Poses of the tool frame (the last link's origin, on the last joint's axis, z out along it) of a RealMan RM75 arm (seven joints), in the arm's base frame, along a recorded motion.
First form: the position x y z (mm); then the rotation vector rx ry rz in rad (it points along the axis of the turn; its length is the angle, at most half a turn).
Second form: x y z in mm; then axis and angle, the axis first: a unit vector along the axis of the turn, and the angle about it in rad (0 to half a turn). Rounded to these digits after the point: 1 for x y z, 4 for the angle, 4 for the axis.
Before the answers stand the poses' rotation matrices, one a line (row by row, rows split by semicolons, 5 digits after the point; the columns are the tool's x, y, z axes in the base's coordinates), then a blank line. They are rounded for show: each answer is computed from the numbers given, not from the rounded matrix.
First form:
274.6 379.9 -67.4 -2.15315 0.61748 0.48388
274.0 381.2 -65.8 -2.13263 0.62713 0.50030
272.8 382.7 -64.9 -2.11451 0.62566 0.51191
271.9 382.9 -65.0 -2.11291 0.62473 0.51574
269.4 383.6 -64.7 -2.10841 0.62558 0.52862
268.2 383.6 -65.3 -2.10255 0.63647 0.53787
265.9 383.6 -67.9 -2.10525 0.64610 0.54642
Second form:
0.80546 -0.57890 -0.12690; -0.26163 -0.53947 0.80032; -0.53177 -0.61143 -0.58598
0.79544 -0.59192 -0.12998; -0.25825 -0.52511 0.81090; -0.54825 -0.61146 -0.57056
0.79101 -0.59705 -0.13352; -0.24910 -0.51364 0.82105; -0.55879 -0.61620 -0.55503
0.79005 -0.59775 -0.13605; -0.24681 -0.51329 0.82196; -0.56116 -0.61581 -0.55306
0.78532 -0.60221 -0.14359; -0.24205 -0.51214 0.82409; -0.56981 -0.61242 -0.54795
0.77774 -0.61161 -0.14508; -0.24504 -0.50755 0.82605; -0.57886 -0.60690 -0.54461
0.77151 -0.61853 -0.14895; -0.24957 -0.50959 0.82343; -0.58522 -0.59811 -0.54752

274.6 379.9 -67.4 -0.9396 0.2695 0.2112 2.2916
274.0 381.2 -65.8 -0.9360 0.2752 0.2196 2.2785
272.8 382.7 -64.9 -0.9341 0.2764 0.2261 2.2638
271.9 382.9 -65.0 -0.9337 0.2761 0.2279 2.2629
269.4 383.6 -64.7 -0.9321 0.2766 0.2337 2.2619
268.2 383.6 -65.3 -0.9296 0.2814 0.2378 2.2617
265.9 383.6 -67.9 -0.9279 0.2848 0.2408 2.2689

